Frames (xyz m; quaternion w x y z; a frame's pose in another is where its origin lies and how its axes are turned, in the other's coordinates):
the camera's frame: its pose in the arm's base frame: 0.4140 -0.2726 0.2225 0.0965 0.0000 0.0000 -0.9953
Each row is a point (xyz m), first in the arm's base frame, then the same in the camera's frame.
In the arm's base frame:
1: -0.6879 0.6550 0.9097
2: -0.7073 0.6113 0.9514
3: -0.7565 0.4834 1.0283
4: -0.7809 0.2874 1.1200
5: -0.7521 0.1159 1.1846
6: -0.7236 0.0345 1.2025
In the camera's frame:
1: 0.9032 -1.1220 0.6872
2: 0.9306 -1.0828 0.7289
3: 1.0035 -0.9668 0.8058
4: 1.0651 -0.7791 0.8975
5: 1.0697 -0.6053 0.9621
6: 1.0574 -0.5199 0.9800

